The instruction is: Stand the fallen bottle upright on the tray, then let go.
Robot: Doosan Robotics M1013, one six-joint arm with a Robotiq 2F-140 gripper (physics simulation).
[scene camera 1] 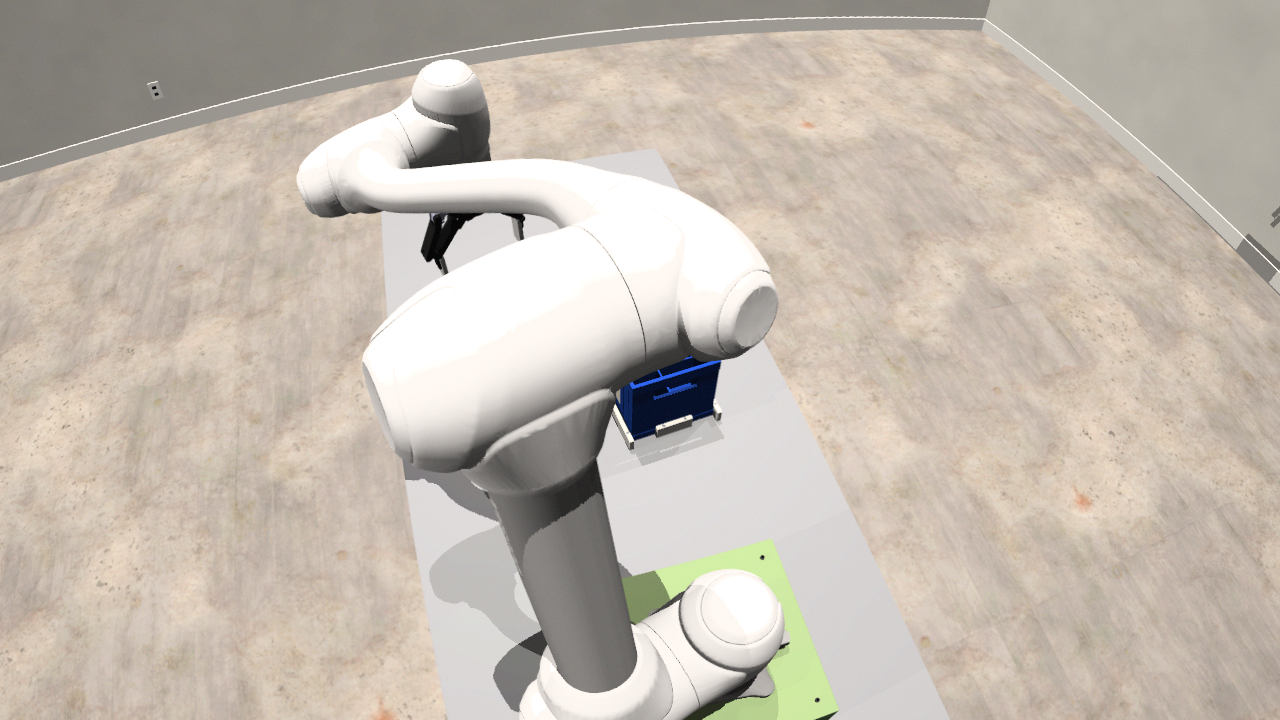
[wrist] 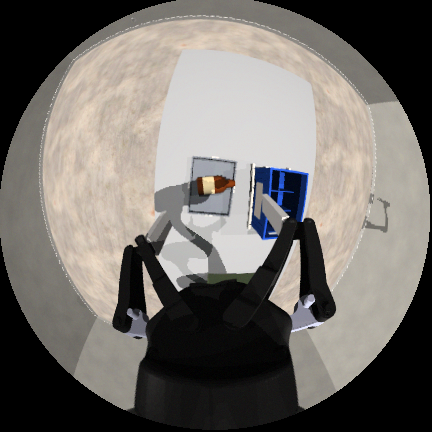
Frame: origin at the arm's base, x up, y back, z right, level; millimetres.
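Where they show: gripper, fingertip midpoint: (wrist: 214, 210).
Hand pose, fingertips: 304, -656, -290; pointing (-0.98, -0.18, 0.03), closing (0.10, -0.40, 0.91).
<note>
Each offset is from my fingertips to the top centre of the thing, as dx, dy, dz. "pt": to the spot under its first point.
The brown bottle @[-333, -9, +35] (wrist: 218, 185) with a cream label lies on its side on the grey tray @[pt -407, -75, +7] (wrist: 212, 167) in the wrist view, its neck pointing right and reaching the tray's right rim. Neither bottle nor tray shows in scene camera 1, where the arm blocks much of the table. My gripper (scene camera 1: 481, 253) (wrist: 214, 210) is open and empty, with its two fingers wide apart. It hangs well above the table, apart from the bottle. In the wrist view the bottle appears between and slightly beyond the fingertips.
A blue crate with compartments @[-237, -11, +307] (scene camera 1: 675, 407) (wrist: 290, 173) stands right of the tray, partly behind the right finger in the wrist view. White guide pieces (scene camera 1: 673, 426) (wrist: 251, 195) lie along its base. The arm's green base plate (scene camera 1: 801, 649) is at the table's near end.
</note>
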